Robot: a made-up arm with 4 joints.
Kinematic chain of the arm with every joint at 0, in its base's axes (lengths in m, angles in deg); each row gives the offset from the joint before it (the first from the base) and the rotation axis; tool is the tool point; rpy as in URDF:
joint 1: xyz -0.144 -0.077 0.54 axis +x
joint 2: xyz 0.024 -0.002 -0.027 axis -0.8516 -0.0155 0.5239
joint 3: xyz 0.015 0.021 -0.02 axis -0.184 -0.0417 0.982
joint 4: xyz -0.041 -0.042 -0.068 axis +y
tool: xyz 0.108 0.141 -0.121 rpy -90 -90 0
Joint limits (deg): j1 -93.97..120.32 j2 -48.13..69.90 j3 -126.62..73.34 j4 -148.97..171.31
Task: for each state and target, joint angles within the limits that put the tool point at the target. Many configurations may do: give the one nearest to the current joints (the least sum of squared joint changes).
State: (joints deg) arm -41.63 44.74 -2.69 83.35
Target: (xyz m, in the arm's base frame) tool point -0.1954 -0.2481 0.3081
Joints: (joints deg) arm -0.26 52.44 19.96 62.22
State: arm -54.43 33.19 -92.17 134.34
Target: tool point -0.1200 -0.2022 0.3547
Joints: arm -93.57 50.39 -86.38 171.31
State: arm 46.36 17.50 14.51 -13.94
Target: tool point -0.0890 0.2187 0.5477
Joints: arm 72.25 7.56 -10.51 24.67
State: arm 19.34 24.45 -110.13 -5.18
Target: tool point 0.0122 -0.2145 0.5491
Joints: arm -25.23 56.94 -121.75 -40.14
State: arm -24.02 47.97 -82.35 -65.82
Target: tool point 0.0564 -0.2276 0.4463
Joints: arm -33.85 60.55 -79.47 -12.93
